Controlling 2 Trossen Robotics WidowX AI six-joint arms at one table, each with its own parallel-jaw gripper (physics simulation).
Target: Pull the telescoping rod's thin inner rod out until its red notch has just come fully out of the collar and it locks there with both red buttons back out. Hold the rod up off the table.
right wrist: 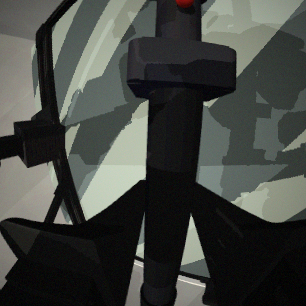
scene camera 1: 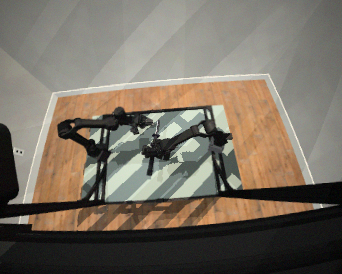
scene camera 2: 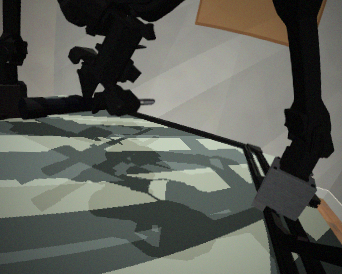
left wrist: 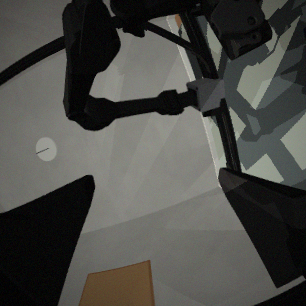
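The rod's dark outer tube (scene camera 1: 150,167) (scene camera 2: 50,105) (right wrist: 172,130) is held up off the table. My right gripper (scene camera 1: 153,150) (scene camera 2: 95,102) (right wrist: 166,186) is shut on it. A block-shaped dark collar (right wrist: 182,66) sits farther along the tube, and a red button (right wrist: 185,2) shows beyond it at the top edge of the right wrist view. The pale thin inner rod (scene camera 1: 158,126) (scene camera 2: 147,102) sticks out of the far end. Its red notch cannot be made out. My left gripper (scene camera 1: 145,126) (left wrist: 157,177) is open and empty, near the inner rod in scene camera 1.
The right arm's grey base block (scene camera 2: 285,192) (left wrist: 206,95) is fixed to the black frame at the table's side. The patterned table top (scene camera 1: 130,187) lies below the rod and both grippers. An orange-brown panel (scene camera 2: 245,20) (left wrist: 120,285) is in the background.
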